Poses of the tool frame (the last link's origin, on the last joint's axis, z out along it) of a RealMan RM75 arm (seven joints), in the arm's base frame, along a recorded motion.
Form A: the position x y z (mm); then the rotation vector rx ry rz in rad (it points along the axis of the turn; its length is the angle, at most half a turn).
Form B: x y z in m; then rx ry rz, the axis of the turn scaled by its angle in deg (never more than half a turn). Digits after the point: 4 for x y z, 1 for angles.
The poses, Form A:
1: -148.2 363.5 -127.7 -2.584 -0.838 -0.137
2: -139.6 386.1 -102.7 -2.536 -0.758 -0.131
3: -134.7 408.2 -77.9 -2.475 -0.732 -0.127
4: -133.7 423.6 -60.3 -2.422 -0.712 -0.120
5: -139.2 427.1 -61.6 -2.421 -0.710 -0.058
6: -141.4 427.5 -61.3 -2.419 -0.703 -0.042
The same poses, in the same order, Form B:
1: -0.1482 0.3635 -0.1277 -148.1 -48.0 -7.8
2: -0.1396 0.3861 -0.1027 -145.3 -43.4 -7.5
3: -0.1347 0.4082 -0.0779 -141.8 -41.9 -7.3
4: -0.1337 0.4236 -0.0603 -138.8 -40.8 -6.9
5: -0.1392 0.4271 -0.0616 -138.7 -40.7 -3.3
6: -0.1414 0.4275 -0.0613 -138.6 -40.3 -2.4
